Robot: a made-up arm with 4 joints.
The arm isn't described. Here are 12 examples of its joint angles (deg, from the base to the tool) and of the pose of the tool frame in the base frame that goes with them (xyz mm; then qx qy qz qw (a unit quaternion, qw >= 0)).
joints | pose
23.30 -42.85 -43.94 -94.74 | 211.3 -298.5 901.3 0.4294 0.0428 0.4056 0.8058
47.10 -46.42 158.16 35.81 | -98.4 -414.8 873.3 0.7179 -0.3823 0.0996 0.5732
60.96 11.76 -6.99 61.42 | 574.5 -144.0 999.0 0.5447 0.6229 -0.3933 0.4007
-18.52 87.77 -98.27 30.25 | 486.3 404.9 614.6 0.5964 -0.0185 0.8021 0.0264
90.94 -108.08 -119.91 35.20 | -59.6 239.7 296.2 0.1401 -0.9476 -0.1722 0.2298
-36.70 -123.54 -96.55 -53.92 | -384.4 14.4 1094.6 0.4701 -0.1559 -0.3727 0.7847
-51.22 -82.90 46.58 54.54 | -375.4 -413.6 823.4 -0.5232 -0.1072 0.8351 0.1321
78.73 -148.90 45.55 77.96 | 70.0 279.2 -78.8 -0.9102 0.1842 -0.1121 0.3535
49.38 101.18 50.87 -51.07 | 355.6 519.8 902.9 0.3463 0.3426 -0.7551 0.4388
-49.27 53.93 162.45 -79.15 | 160.3 441.5 184.0 -0.3017 -0.7828 0.3887 0.3809
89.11 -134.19 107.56 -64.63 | 248.6 265.9 331.3 -0.4218 -0.0549 -0.5839 0.6915
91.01 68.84 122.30 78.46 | -131.8 667.1 1346.3 -0.1156 -0.1025 0.5125 0.8447
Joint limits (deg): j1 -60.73..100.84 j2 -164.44..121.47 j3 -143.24..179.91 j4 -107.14..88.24
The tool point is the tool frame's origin. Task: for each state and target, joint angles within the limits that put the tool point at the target. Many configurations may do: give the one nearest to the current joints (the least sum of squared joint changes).
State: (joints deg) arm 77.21 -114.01 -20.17 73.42
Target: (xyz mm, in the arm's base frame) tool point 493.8 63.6 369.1
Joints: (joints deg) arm 100.84 -111.35 -39.00 83.73
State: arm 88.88 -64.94 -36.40 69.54
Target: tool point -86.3 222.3 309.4
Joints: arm 52.71 -99.81 -68.42 46.01
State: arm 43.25 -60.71 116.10 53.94
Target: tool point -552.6 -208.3 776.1
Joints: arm 6.92 -105.00 116.25 59.15
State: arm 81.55 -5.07 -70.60 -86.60
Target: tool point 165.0 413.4 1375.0
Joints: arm 80.45 39.87 -68.38 -94.85
